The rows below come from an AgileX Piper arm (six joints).
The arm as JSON. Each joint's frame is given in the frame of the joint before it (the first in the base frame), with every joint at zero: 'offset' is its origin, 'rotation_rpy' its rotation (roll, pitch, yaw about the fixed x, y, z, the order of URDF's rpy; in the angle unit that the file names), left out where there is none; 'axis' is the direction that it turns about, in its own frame. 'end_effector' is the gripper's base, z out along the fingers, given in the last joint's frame.
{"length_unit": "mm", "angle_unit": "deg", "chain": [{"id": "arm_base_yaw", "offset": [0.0, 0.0, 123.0], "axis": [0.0, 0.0, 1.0]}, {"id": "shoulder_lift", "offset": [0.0, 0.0, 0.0], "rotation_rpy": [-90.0, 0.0, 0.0], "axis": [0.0, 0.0, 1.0]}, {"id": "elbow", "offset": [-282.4, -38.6, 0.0], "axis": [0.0, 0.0, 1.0]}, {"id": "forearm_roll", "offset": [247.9, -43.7, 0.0], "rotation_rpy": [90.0, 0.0, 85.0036], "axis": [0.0, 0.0, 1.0]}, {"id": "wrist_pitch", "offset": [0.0, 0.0, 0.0], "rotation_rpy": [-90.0, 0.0, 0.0], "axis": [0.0, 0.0, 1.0]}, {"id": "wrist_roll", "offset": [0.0, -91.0, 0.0], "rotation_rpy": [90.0, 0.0, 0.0], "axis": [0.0, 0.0, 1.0]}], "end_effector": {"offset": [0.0, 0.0, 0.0]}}
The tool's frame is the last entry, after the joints.
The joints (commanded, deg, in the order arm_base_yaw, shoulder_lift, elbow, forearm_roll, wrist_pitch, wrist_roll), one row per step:
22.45 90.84 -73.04 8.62 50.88 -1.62
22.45 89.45 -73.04 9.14 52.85 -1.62
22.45 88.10 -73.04 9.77 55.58 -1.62
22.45 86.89 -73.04 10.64 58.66 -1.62
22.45 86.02 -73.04 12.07 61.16 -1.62
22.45 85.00 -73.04 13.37 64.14 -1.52
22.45 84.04 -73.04 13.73 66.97 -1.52
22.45 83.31 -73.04 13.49 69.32 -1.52
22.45 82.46 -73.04 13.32 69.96 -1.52
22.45 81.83 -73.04 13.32 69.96 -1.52
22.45 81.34 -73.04 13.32 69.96 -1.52
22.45 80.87 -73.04 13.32 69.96 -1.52
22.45 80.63 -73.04 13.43 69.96 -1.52
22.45 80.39 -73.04 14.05 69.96 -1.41
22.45 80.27 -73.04 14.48 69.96 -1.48
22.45 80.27 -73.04 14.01 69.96 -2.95
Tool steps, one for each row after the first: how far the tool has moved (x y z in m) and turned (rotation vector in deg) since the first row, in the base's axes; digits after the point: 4 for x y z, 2 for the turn. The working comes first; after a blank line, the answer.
Tool pose at each row, in the base's axes (x y z in m, rotation vector in deg; the steps are taken from these numbers as rounded here):
0.3034 0.1368 0.2898 -27.11 152.29 17.11
0.2966 0.1350 0.2966 -27.24 152.89 17.82
0.2887 0.1331 0.3025 -27.59 154.26 18.58
0.2805 0.1314 0.3074 -28.00 156.12 19.60
0.2736 0.1311 0.3110 -28.08 157.80 21.40
0.2656 0.1302 0.3152 -28.35 159.77 23.08
0.2583 0.1282 0.3188 -29.17 161.53 23.47
0.2526 0.1259 0.3214 -30.07 163.02 23.02
0.2490 0.1242 0.3252 -30.33 162.75 22.87
0.2470 0.1234 0.3283 -30.31 162.11 22.99
0.2453 0.1227 0.3306 -30.30 161.61 23.08
0.2438 0.1220 0.3328 -30.28 161.14 23.16
0.2429 0.1218 0.3340 -30.24 160.90 23.36
0.2417 0.1223 0.3354 -29.91 160.72 24.30
0.2411 0.1227 0.3361 -29.89 160.59 24.91
0.2413 0.1221 0.3359 -32.04 160.01 23.95

-0.0068 -0.0018 0.0068 0.32 0.74 0.19
-0.0147 -0.0037 0.0127 0.46 2.25 0.51
-0.0229 -0.0054 0.0176 0.64 4.29 0.90
-0.0298 -0.0057 0.0212 1.41 6.32 1.20
-0.0378 -0.0066 0.0254 1.99 8.62 1.59
-0.0451 -0.0086 0.0290 1.68 10.45 2.15
-0.0508 -0.0109 0.0316 0.89 11.84 2.64
-0.0544 -0.0126 0.0354 0.82 11.57 2.80
-0.0564 -0.0134 0.0385 1.04 10.98 2.82
-0.0581 -0.0141 0.0408 1.22 10.53 2.85
-0.0596 -0.0148 0.0430 1.38 10.09 2.86
-0.0605 -0.0150 0.0442 1.57 9.91 2.88
-0.0617 -0.0145 0.0456 2.27 9.93 2.81
-0.0623 -0.0141 0.0463 2.69 9.95 2.90
-0.0621 -0.0147 0.0461 1.84 9.35 4.22

